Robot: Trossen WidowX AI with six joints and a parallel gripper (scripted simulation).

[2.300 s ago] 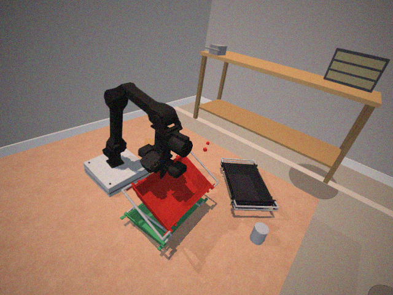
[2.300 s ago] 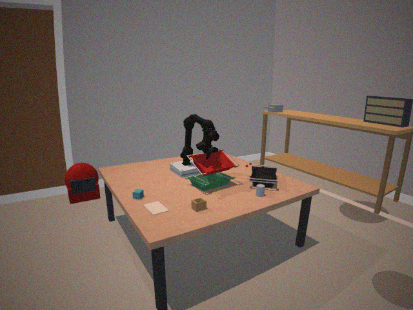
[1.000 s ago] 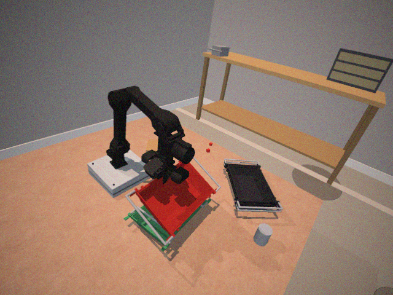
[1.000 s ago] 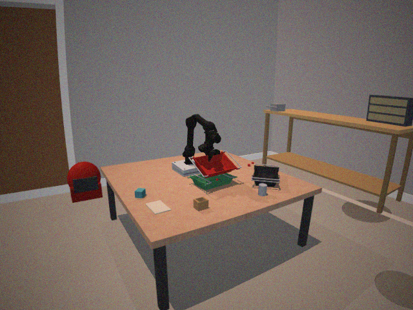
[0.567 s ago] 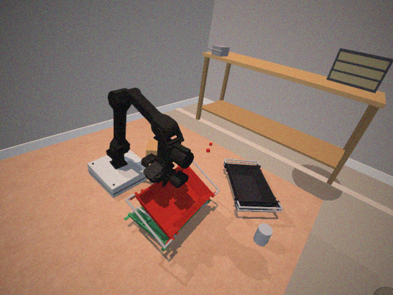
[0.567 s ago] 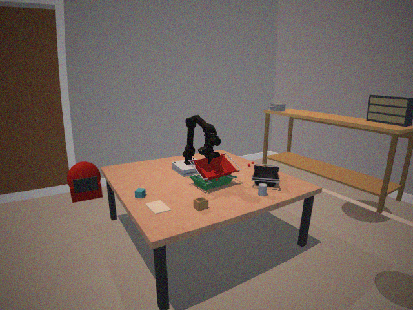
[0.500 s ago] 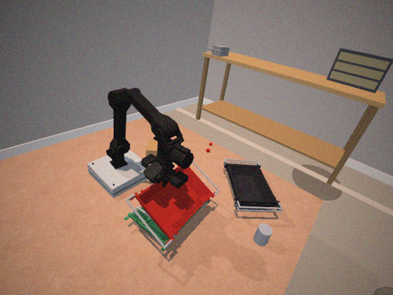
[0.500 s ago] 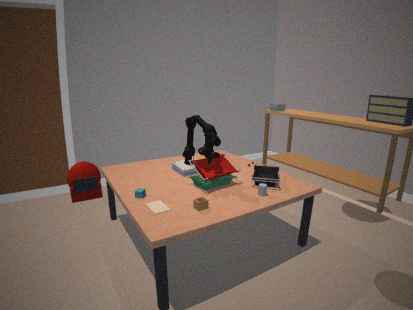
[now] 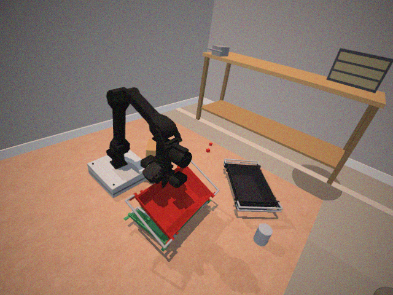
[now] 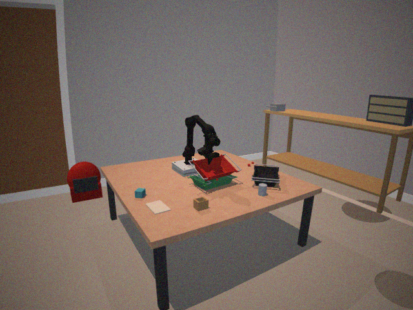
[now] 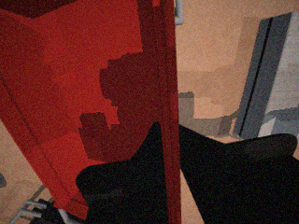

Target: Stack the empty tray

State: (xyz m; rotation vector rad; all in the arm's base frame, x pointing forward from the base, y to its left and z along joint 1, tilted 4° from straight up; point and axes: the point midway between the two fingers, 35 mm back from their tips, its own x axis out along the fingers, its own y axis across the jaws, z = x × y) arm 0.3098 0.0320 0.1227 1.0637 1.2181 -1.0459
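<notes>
My gripper tip is 80 mm short of the red tray and 20 mm to the right of it. From my gripper tip the other things lie so: grey cylinder (360 mm ahead, 220 mm to the left, 100 mm below); tan box (370 mm behind, 220 mm to the left, 110 mm below); teal cube (520 mm to the right, 110 mm below, 60 mm ahead).
</notes>
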